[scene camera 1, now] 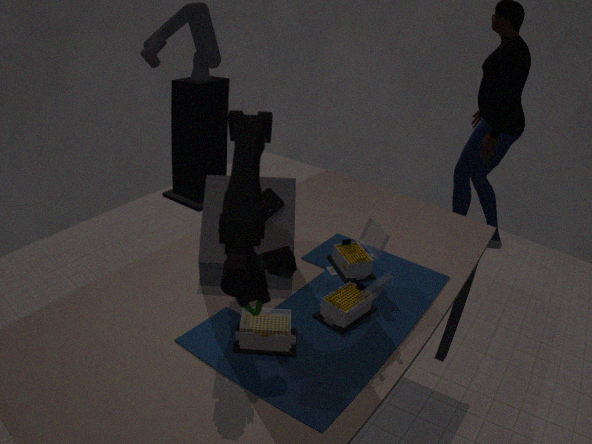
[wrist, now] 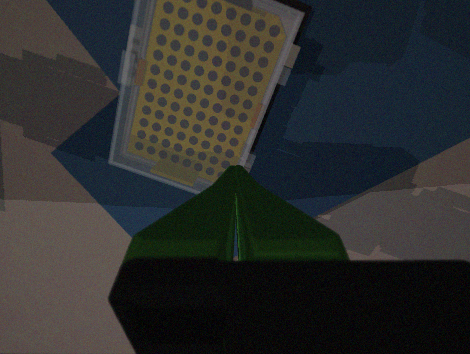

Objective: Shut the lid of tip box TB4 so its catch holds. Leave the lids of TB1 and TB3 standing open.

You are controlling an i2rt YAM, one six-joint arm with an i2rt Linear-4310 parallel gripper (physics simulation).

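Places are measured from the arm's base along level axes (x back, y right, z up), in metres.
Pixels of known places: gripper, fingertip midpoint: point(scene camera 1: 256, 314) point(wrist: 235, 176).
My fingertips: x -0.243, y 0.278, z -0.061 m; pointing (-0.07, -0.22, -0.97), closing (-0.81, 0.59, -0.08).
Behind a point stands the place of what it marks.
The near tip box point(scene camera 1: 265, 342) @[y 0.269, x -0.265, z -0.142 m] point(wrist: 205, 95) @[y 0.239, x -0.247, z -0.100 m], taken as TB4 since the other two stand open, sits on a dark base. Its clear lid point(scene camera 1: 276, 312) @[y 0.200, x -0.245, z -0.100 m] point(wrist: 125, 120) @[y 0.221, x -0.197, z -0.100 m] lies over the whole yellow tip rack; whether the catch holds cannot be told. My gripper point(scene camera 1: 256, 311) @[y 0.278, x -0.243, z -0.061 m] point(wrist: 235, 176) @[y 0.278, x -0.243, z -0.061 m] is shut and empty, its green fingertips at the lid's back left edge in the scene view and over a corner of the box in the wrist view. The middle box point(scene camera 1: 344, 311) @[y 0.072, x -0.366, z -0.117 m] and far box point(scene camera 1: 356, 266) @[y -0.161, x -0.277, z -0.131 m] have their lids point(scene camera 1: 378, 288) @[y 0.017, x -0.425, z -0.049 m] point(scene camera 1: 374, 237) @[y -0.271, x -0.276, z -0.078 m] standing open. Their labels cannot be read.
The boxes stand on a blue mat point(scene camera 1: 320, 395) @[y 0.309, x -0.452, z -0.178 m] on the table point(scene camera 1: 125, 350) @[y 0.508, x -0.001, z -0.181 m]. A grey block point(scene camera 1: 215, 272) @[y 0.135, x 0.020, z -0.131 m] stands behind and beneath my arm. A small white card point(scene camera 1: 331, 270) @[y -0.156, x -0.197, z -0.176 m] lies near the far box. Another arm on a black pedestal point(scene camera 1: 199, 135) and a person point(scene camera 1: 505, 85) are beyond the table.
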